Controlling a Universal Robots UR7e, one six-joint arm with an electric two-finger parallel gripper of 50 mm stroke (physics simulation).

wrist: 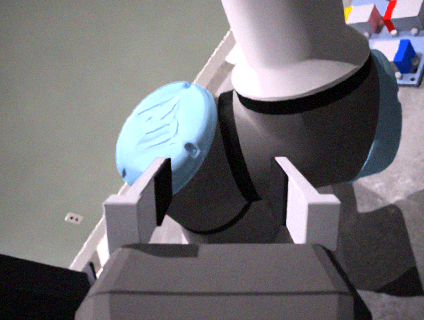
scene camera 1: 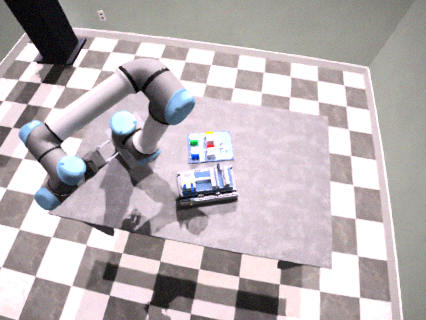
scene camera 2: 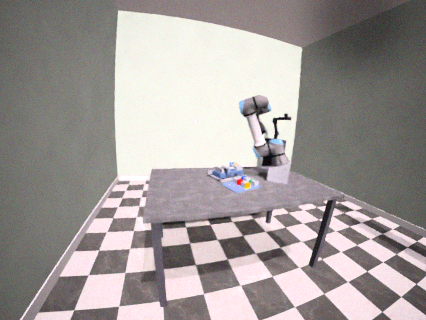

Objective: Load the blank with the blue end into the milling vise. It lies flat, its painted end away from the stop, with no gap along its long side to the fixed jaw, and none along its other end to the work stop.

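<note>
The blank with the blue end (scene camera 1: 195, 156) (wrist: 404, 56) lies on a light blue plate (scene camera 1: 227, 142) (scene camera 2: 234, 187), at the corner nearest the arm and the vise. The blue and white milling vise (scene camera 1: 205, 182) (scene camera 2: 227, 172) stands beside the plate; from this distance I cannot make out its stop or the jaw faces clearly. My gripper (scene camera 1: 114, 149) (wrist: 220, 177) is open and empty. It hangs in the air close to the arm's base, well to the left of the plate and vise in the first scene view. It is hidden behind the arm in the second scene view.
Blanks with green (scene camera 1: 194, 143), red (scene camera 1: 210, 145) (scene camera 2: 239, 182) and yellow (scene camera 1: 209, 133) (scene camera 2: 247, 185) ends share the plate. The arm's own base joints (wrist: 310, 125) are directly beyond the fingers in the wrist view. A dark column (scene camera 1: 47, 30) stands on the floor behind the table.
</note>
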